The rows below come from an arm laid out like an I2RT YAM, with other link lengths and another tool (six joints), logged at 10 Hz.
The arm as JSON. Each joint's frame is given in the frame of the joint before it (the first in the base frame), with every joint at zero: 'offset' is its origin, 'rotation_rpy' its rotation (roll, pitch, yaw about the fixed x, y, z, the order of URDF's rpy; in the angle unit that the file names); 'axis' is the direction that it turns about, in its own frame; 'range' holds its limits. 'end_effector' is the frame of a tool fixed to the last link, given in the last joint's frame.
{
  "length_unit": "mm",
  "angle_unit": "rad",
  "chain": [
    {
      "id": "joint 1",
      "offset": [
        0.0,
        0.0,
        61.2
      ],
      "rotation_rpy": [
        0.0,
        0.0,
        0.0
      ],
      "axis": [
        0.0,
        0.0,
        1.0
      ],
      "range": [
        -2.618,
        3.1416
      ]
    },
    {
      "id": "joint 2",
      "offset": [
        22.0,
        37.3,
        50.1
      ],
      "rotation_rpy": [
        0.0,
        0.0,
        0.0
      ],
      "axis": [
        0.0,
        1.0,
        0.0
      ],
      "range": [
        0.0,
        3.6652
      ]
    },
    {
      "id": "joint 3",
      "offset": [
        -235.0,
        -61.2,
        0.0
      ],
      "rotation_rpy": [
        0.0,
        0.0,
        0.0
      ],
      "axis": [
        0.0,
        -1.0,
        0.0
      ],
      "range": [
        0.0,
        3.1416
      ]
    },
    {
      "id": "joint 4",
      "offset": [
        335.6,
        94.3,
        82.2
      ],
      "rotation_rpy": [
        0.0,
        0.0,
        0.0
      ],
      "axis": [
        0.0,
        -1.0,
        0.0
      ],
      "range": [
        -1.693,
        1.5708
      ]
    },
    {
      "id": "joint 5",
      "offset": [
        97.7,
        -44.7,
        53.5
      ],
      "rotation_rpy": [
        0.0,
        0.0,
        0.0
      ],
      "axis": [
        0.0,
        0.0,
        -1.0
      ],
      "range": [
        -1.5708,
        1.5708
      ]
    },
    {
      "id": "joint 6",
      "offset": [
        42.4,
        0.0,
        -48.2
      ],
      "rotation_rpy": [
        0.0,
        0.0,
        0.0
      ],
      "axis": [
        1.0,
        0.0,
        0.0
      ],
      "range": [
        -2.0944,
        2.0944
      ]
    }
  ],
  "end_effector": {
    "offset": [
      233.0,
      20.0,
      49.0
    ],
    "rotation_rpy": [
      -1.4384,
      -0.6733,
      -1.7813
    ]
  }
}
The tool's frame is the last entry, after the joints.
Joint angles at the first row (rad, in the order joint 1, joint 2, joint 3, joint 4, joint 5, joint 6):
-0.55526 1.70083 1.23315 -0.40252 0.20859 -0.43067
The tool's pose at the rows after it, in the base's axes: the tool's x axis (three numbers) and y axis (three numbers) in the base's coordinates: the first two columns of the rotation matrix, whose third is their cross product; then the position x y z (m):
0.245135 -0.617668 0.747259 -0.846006 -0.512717 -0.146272 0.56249 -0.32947 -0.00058
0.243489 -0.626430 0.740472 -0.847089 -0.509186 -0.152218 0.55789 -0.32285 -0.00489
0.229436 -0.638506 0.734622 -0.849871 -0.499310 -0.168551 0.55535 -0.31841 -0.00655
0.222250 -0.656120 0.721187 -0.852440 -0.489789 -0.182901 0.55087 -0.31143 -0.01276
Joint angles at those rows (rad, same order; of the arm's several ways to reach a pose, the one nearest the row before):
-0.54418 1.67700 1.20179 -0.41409 0.19713 -0.42194
-0.53995 1.65615 1.17191 -0.41264 0.19366 -0.41065
-0.53770 1.63839 1.14757 -0.40711 0.18720 -0.39061
-0.53553 1.62181 1.11957 -0.40724 0.17608 -0.37034

